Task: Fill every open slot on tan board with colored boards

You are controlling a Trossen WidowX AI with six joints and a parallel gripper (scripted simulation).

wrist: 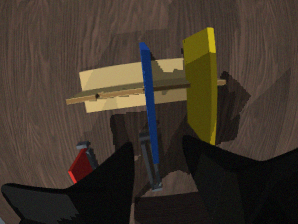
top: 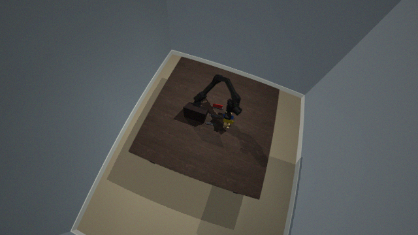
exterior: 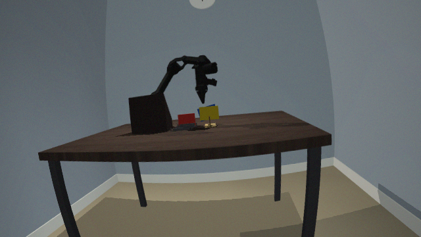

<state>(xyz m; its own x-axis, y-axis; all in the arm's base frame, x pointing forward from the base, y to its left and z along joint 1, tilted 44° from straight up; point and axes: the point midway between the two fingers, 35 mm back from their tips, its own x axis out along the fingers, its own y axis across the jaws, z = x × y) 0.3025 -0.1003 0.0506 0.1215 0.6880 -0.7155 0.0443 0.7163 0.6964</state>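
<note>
My gripper tip is 100 mm past the red board, 110 mm to the right of it and 100 mm above it. Also, from my gripper tip: yellow board 20 mm ahead, 50 mm to the right, 60 mm below; then tan board 30 mm ahead, 100 mm below; then blue board 20 mm ahead, 60 mm below.
</note>
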